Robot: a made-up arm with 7 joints.
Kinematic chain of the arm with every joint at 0, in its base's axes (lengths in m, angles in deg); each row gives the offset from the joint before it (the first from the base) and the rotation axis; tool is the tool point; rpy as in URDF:
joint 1: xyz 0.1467 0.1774 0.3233 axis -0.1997 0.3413 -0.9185
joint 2: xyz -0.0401 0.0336 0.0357 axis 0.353 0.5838 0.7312
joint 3: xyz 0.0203 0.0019 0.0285 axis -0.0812 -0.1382 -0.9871
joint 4: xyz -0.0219 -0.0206 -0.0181 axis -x
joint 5: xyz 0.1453 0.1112 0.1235 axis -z
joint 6: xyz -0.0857 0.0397 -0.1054 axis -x
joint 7: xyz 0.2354 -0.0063 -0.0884 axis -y
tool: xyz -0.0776 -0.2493 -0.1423 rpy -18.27 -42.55 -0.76
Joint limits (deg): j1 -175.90..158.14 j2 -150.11..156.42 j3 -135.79..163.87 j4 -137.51..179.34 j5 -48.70..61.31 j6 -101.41..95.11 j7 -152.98..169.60
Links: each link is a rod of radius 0.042 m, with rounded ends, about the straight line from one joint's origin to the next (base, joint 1, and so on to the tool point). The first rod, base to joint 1, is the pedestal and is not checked.
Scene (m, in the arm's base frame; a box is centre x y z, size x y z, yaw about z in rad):
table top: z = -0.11
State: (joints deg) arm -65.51 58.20 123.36 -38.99 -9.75 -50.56 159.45
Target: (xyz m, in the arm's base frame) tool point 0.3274 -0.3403 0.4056
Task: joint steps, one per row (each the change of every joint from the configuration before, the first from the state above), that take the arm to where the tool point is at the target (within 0.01 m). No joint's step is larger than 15 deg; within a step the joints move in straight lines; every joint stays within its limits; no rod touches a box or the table.
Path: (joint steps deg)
1: -8.75 12.28 -13.98 3.25 -4.87 -6.10 -0.14
2: -8.76 12.28 -13.98 3.26 -4.87 -6.10 -0.14
3: -8.75 12.27 -13.97 3.25 -4.87 -6.10 -0.15
4: -8.75 12.28 -13.98 3.25 -4.86 -6.10 -0.14
5: -8.76 12.28 -13.98 3.25 -4.87 -6.10 -0.14
6: -8.75 12.27 -13.98 3.26 -4.87 -6.10 -0.14
7: -8.76 12.28 -13.98 3.25 -4.87 -6.10 -0.14
8: -8.75 12.28 -13.98 3.25 -4.87 -6.10 -0.15

